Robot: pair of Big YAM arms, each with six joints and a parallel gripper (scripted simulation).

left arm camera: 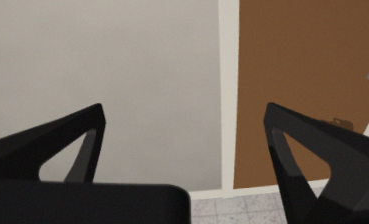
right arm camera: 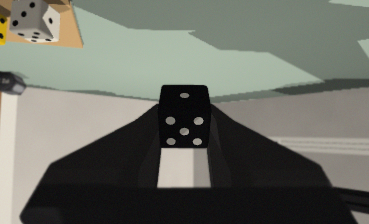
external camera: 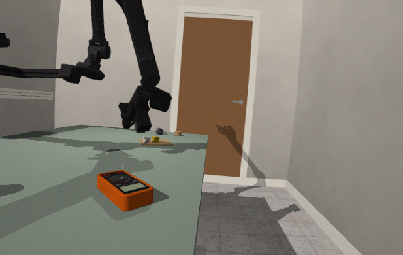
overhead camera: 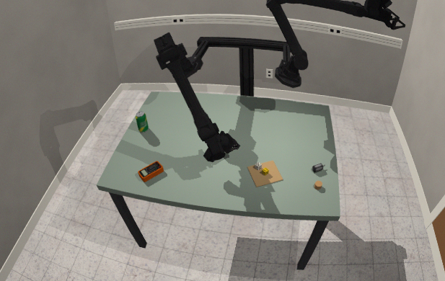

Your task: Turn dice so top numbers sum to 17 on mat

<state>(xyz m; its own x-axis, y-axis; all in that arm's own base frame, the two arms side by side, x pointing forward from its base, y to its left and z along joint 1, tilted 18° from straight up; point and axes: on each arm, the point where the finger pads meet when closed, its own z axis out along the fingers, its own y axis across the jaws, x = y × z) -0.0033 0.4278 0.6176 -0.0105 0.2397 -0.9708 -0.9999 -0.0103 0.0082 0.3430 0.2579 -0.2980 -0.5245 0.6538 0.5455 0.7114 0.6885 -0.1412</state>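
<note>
Right now the white die is 5 cm ahead of my right hand, 12 cm to the left of it and 8 cm below it. Also, from my right hand: black die right at my right hand; yellow die 8 cm ahead, 15 cm to the left, 8 cm below; tan mat 8 cm ahead, 15 cm to the left, 9 cm below.
</note>
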